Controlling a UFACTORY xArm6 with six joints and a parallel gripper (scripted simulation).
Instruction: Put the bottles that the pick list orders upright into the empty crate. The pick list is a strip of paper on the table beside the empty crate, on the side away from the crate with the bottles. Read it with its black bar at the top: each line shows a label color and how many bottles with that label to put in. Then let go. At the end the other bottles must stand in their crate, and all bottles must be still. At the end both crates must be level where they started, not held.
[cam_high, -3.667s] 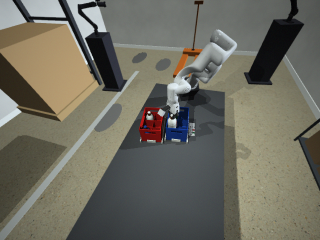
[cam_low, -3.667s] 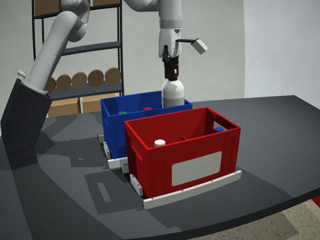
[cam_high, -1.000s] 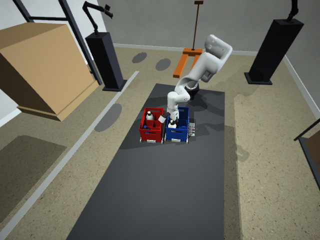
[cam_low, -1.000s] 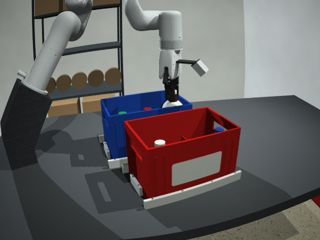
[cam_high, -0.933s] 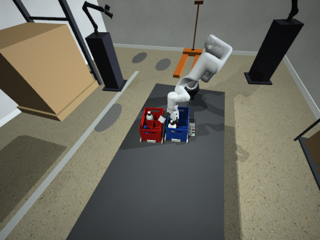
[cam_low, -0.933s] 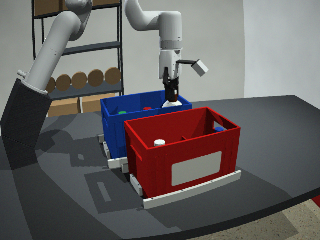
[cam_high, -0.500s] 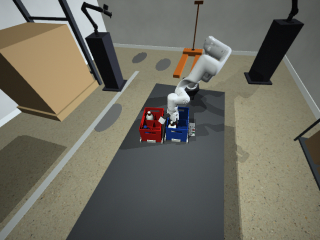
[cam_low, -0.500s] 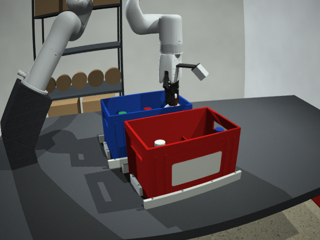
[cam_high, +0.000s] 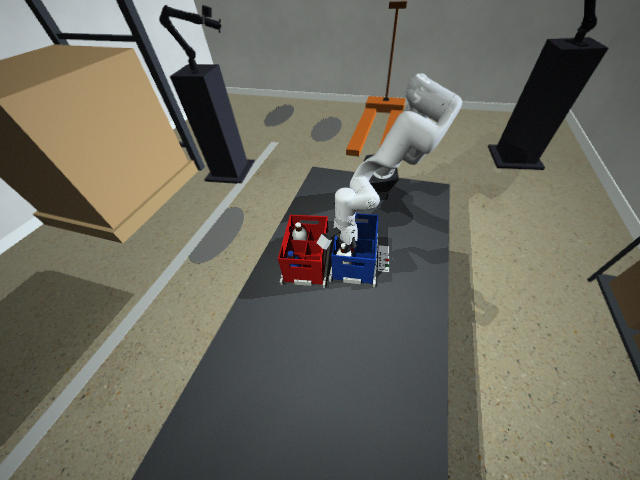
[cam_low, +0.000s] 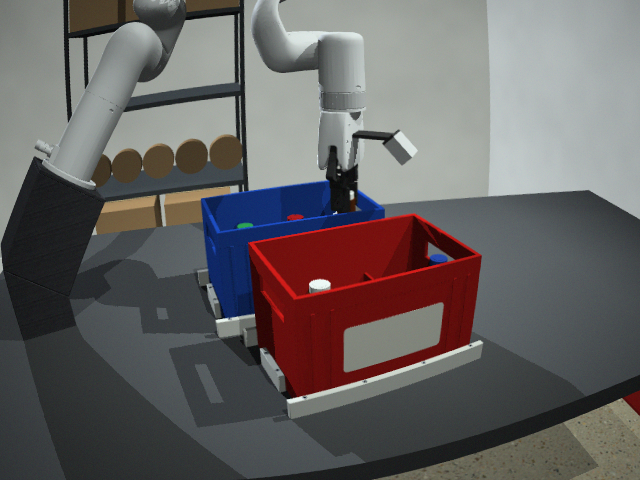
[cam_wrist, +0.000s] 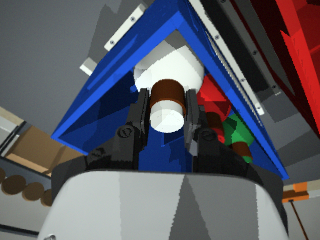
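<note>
Right now my hand is 7 cm above the white-capped bottle. Round my hand: red-capped bottle (10 cm below, 8 cm behind); then blue crate (10 cm below, 9 cm behind, 4 cm to the left); then green-capped bottle (17 cm behind, 10 cm below).
</note>
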